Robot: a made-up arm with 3 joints. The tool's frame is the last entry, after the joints. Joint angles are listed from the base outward. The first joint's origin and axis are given. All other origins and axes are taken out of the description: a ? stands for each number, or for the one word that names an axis. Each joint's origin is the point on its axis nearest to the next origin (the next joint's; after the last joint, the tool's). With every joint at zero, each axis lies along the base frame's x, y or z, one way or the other. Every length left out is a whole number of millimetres.
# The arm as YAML. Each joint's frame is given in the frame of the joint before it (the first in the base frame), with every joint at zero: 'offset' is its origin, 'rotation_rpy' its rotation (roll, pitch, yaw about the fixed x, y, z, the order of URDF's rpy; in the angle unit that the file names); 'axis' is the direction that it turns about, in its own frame. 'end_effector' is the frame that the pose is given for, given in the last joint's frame.
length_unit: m
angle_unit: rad
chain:
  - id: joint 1
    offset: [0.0, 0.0, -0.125]
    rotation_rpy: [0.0, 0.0, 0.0]
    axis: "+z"
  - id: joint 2
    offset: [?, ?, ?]
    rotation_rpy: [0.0, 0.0, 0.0]
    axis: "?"
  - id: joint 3
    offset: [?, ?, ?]
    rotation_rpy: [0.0, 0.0, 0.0]
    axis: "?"
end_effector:
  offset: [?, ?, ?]
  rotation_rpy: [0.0, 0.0, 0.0]
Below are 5 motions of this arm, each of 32 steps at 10 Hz.
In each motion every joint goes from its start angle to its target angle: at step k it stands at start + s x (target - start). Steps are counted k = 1, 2, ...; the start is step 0. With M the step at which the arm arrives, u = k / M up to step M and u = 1 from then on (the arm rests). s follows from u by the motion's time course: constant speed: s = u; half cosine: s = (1 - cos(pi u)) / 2; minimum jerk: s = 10 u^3 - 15 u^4 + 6 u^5.
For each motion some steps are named. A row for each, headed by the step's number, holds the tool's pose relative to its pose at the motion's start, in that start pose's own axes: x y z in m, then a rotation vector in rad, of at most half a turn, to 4 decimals.
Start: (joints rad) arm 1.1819 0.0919 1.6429
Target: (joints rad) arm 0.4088 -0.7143 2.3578
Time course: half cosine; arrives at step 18
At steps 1, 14, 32:
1: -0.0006 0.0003 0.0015 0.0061 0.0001 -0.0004
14: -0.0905 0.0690 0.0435 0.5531 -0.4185 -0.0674
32: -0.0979 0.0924 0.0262 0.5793 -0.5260 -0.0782

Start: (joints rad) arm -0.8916 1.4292 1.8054
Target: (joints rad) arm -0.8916 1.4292 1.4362
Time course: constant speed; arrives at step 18
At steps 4, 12, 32:
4: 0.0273 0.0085 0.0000 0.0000 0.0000 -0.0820
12: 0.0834 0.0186 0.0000 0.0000 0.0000 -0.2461
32: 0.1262 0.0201 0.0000 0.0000 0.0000 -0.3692

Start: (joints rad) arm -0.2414 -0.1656 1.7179
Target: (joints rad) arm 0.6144 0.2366 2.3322
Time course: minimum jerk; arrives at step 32
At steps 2, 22, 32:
2: -0.0008 -0.0006 -0.0001 -0.0008 0.0004 0.0032
22: -0.1159 -0.3758 0.0161 -0.3032 0.1284 1.2041
32: -0.0803 -0.4690 0.0303 -0.3746 0.1468 1.4671

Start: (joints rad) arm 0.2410 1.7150 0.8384
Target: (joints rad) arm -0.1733 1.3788 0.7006
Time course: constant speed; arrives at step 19
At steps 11, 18, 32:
11: 0.0644 0.0021 0.0384 -0.0287 0.3071 -0.0679
18: 0.1121 0.0059 0.0464 -0.0626 0.5006 -0.1337
32: 0.1191 0.0064 0.0464 -0.0684 0.5280 -0.1445

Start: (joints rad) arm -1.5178 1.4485 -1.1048
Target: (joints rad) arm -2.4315 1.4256 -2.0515
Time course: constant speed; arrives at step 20
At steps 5, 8, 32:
5: 0.0736 0.0231 -0.0069 -0.0828 -0.2117 -0.2642
8: 0.1176 0.0264 0.0035 -0.1085 -0.3489 -0.4207
32: 0.2144 -0.0101 0.1537 -0.0153 -0.9477 -1.0002

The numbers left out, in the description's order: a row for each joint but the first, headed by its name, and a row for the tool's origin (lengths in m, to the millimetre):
joint 2: xyz 0.045 -0.172 0.0, axis -y
joint 3: xyz 0.102 0.0 0.134, axis +z
tool: xyz -0.117 0.328 0.0

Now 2 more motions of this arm.
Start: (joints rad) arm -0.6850 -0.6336 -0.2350
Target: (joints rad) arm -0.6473 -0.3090 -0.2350
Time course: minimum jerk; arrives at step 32
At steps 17, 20, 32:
17: -0.0282 -0.0033 0.0073 0.0316 -0.1788 0.0181
20: -0.0369 -0.0045 0.0085 0.0416 -0.2319 0.0238
32: -0.0513 -0.0067 0.0097 0.0589 -0.3196 0.0337

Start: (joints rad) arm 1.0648 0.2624 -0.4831
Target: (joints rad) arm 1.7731 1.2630 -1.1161
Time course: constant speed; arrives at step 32
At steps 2, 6, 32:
2: -0.0044 0.0029 0.0120 0.0414 -0.0486 0.0028
6: -0.0144 0.0053 0.0393 0.1363 -0.1364 0.0063
32: -0.0693 -0.1492 0.2434 1.0276 -0.2976 -0.0375

